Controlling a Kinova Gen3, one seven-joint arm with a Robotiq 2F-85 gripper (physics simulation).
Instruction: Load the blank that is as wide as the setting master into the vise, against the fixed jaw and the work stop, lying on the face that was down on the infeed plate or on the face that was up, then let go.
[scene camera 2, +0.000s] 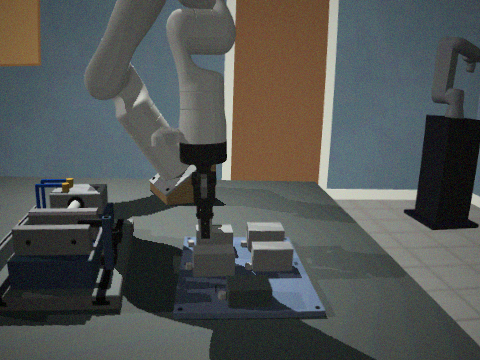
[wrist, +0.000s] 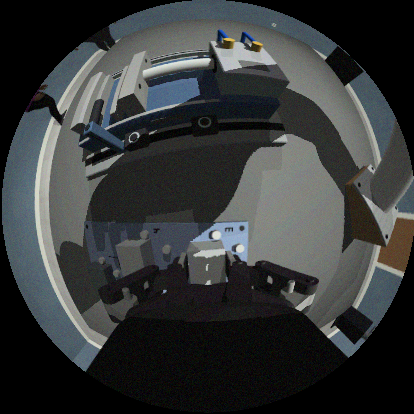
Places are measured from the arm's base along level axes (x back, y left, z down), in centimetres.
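Pixels of known places: gripper, fingertip midpoint: (scene camera 2: 205, 236) (wrist: 206, 259); arm's base at its link origin: (scene camera 2: 177, 168) (wrist: 380, 193).
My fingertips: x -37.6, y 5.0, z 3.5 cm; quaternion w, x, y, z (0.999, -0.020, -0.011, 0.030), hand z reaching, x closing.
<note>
Ahead of a thing's pixels: the offset from my fingertips to its top centre. "spot": to the spot under its first point.
My gripper (scene camera 2: 205, 234) (wrist: 206, 259) points down and is shut on a grey blank {dx +0.0, dy +1.4, dz -1.3 cm} (scene camera 2: 225, 233) (wrist: 207, 272), the back left one on the blue infeed plate {dx -7.9, dy +5.1, dz +2.2 cm} (scene camera 2: 297, 297) (wrist: 185, 232); its underside is hidden. Another grey blank {dx -8.7, dy +0.6, dz -1.3 cm} (scene camera 2: 214, 261) (wrist: 135, 255) stands in front of it. Two pale blanks {dx +0.5, dy +10.2, dz -1.3 cm} (scene camera 2: 266, 232) {dx -7.9, dy +9.6, dz -1.3 cm} (scene camera 2: 272, 256) stand at the right, and a dark block {dx -17.3, dy +4.4, dz -0.2 cm} (scene camera 2: 249, 292) at the front. The vise has a fixed jaw (scene camera 2: 50, 240) (wrist: 89, 102), a moving jaw (scene camera 2: 65, 215) (wrist: 132, 86) and a blue work stop {spot: dx -10.4, dy -14.4, dz -3.2 cm} (scene camera 2: 107, 242) (wrist: 102, 137). I cannot tell which part is the setting master.
The vise housing (scene camera 2: 77, 197) (wrist: 245, 62) with blue handles stands at the vise's back end. The arm's base block (scene camera 2: 175, 190) (wrist: 367, 210) stands behind the infeed plate. Small pale pins {spot: dx -8.1, dy -2.9, dz +1.7 cm} (scene camera 2: 189, 266) (wrist: 167, 249) stick up from the plate beside the blanks.
</note>
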